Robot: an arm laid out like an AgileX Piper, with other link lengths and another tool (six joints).
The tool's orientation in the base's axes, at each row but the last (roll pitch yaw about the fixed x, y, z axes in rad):
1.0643 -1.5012 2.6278
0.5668 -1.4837 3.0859
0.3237 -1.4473 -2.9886
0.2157 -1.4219 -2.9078
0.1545 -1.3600 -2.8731
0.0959 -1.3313 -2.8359
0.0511 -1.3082 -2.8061
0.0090 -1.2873 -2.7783
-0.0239 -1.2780 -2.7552
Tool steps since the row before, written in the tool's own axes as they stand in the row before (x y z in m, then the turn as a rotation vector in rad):
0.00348 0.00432 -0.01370 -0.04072 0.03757 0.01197
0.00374 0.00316 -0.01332 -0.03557 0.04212 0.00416
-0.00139 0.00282 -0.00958 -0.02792 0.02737 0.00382
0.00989 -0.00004 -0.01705 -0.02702 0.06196 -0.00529
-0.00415 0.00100 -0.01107 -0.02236 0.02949 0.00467
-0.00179 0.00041 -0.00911 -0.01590 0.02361 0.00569
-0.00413 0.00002 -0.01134 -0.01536 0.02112 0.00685
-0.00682 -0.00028 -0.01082 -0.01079 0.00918 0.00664
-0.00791 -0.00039 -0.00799 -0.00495 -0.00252 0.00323
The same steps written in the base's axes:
-0.00962 -0.01073 0.00327 0.03224 -0.02710 -0.03793
-0.01036 -0.00926 0.00290 0.02722 -0.03487 -0.03316
-0.00699 -0.00687 -0.00239 0.01926 -0.02206 -0.02619
-0.01662 -0.00767 0.00731 0.02597 -0.05720 -0.02552
-0.00862 -0.00516 -0.00631 0.02068 -0.02379 -0.01995
-0.00757 -0.00373 -0.00388 0.01785 -0.01844 -0.01357
-0.00912 -0.00381 -0.00693 0.01782 -0.01576 -0.01278
-0.00799 -0.00284 -0.00957 0.01209 -0.00516 -0.00848
-0.00518 -0.00148 -0.00988 0.00332 0.00399 -0.00379

